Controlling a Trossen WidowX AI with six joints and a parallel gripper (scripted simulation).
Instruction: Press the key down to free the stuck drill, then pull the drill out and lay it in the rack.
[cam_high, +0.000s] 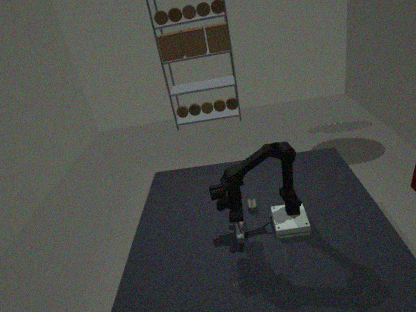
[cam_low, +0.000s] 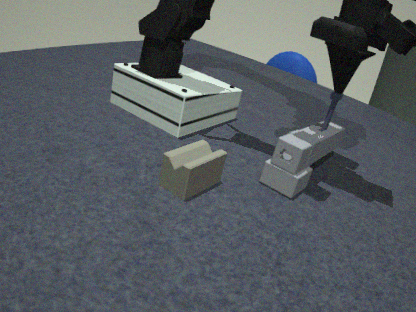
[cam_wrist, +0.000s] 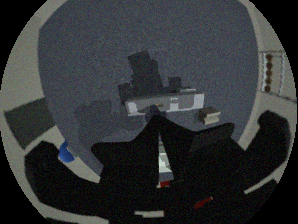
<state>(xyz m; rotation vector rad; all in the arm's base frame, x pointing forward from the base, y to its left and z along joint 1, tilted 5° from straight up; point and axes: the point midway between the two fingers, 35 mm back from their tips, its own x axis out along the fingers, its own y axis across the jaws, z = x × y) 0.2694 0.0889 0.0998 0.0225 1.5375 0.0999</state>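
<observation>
Right now my gripper tip is 30 mm above the small dark key. Round my gripper tip: yellow drill (60 mm to the right, 70 mm below); light grey holder block (40 mm to the right, 80 mm below); rack (70 mm behind, 210 mm to the right, 100 mm below).
</observation>
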